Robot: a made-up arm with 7 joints.
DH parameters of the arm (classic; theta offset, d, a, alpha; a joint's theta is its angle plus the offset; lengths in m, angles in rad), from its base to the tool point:
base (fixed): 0 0 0 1.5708
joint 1: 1.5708 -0.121 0 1.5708
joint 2: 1.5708 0 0 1.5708
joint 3: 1.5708 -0.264 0 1.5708
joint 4: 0 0 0 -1.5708
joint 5: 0 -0.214 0 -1.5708
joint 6: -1.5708 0 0 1.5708
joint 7: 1.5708 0 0 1.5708
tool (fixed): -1.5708 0 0 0
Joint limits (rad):
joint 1: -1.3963..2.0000
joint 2: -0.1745..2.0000
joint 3: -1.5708..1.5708
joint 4: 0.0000..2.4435
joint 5: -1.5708..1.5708
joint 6: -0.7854..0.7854
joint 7: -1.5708..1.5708
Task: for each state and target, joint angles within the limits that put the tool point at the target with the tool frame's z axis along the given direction. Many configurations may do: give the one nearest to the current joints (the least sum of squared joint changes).
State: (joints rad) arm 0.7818 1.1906 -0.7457 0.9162 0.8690 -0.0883 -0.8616
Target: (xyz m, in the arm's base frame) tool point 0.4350 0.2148 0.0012 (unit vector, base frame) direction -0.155 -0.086 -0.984
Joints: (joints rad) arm 1.3862 0.4978 -0.9832 0.7518 0.0003 -0.7854 -1.0720
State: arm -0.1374 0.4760 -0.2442 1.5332 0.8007 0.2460 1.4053
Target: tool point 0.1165 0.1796 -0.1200 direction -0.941 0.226 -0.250
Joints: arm -0.1487 0.0598 0.3755 2.4101 0.2569 0.4799 0.4379
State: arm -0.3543 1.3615 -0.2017 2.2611 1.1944 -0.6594 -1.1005
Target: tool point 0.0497 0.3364 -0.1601 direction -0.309 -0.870 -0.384
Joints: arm -0.9528 0.7608 0.6456 1.9421 0.8258 -0.7854 -1.0627
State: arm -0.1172 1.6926 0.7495 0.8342 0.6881 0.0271 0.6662
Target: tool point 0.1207 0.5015 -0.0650 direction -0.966 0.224 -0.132
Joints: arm -0.2659 1.1133 0.8099 1.1312 0.8658 -0.1211 0.9691
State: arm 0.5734 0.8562 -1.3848 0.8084 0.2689 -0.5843 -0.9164
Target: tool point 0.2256 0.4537 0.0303 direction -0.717 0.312 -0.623
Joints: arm 1.1884 1.4570 -0.9557 1.1417 -0.0601 -0.6987 -0.4750
